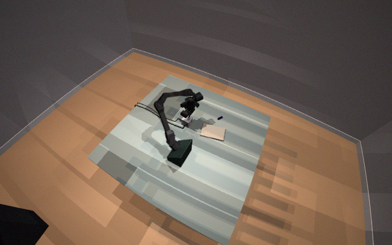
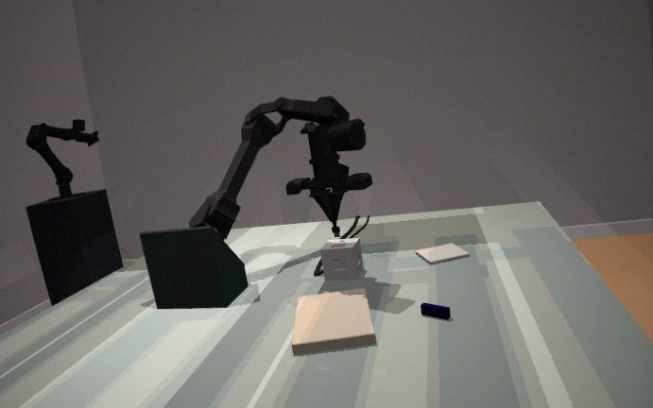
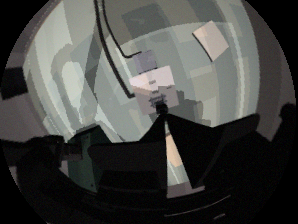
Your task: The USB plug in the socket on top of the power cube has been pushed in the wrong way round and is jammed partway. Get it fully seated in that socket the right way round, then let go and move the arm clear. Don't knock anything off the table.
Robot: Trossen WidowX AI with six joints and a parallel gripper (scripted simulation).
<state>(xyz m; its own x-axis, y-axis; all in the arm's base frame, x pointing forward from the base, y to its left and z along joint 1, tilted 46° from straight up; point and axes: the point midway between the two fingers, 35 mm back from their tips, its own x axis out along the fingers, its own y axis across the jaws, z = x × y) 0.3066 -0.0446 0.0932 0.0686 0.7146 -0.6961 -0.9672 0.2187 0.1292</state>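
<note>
Right now my gripper tip is 20 mm above the USB plug. From my gripper tip the other things lie so: thin pale pad (230 mm ahead, 130 mm below, 100 mm to the left); small dark blue block (240 mm to the right, 200 mm ahead, 130 mm below); tan pad (240 mm to the right, 130 mm below, 20 mm ahead).
</note>
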